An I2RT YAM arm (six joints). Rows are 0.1 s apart.
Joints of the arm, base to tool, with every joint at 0 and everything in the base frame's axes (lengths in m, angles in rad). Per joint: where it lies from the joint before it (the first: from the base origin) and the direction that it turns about. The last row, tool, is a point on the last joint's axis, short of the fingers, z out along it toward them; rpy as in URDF.
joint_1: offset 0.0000 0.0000 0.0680 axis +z
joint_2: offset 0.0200 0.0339 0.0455 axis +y
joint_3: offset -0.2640 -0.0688 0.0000 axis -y
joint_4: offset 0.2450 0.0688 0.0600 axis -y
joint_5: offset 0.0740 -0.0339 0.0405 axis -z
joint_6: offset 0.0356 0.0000 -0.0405 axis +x
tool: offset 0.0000 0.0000 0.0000 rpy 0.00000 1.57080 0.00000
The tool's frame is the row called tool.
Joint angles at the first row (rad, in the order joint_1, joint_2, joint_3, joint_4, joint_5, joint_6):
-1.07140 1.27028 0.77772 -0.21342 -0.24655 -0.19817
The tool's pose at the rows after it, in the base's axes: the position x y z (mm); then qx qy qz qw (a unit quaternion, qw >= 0):
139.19 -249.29 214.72 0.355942 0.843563 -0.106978 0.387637
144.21 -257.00 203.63 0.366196 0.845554 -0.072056 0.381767
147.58 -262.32 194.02 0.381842 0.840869 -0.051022 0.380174
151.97 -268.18 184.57 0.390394 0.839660 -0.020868 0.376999
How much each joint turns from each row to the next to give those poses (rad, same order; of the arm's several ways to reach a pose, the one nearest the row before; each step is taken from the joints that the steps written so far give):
-0.02857 0.11280 0.03646 -0.00880 -0.06645 0.02625
-0.00142 0.06565 0.02118 -0.00405 -0.04149 0.02484
-0.00018 0.04593 0.00505 0.02004 -0.01958 0.03818
-0.00003 0.05380 0.01812 0.00080 -0.03876 0.02453

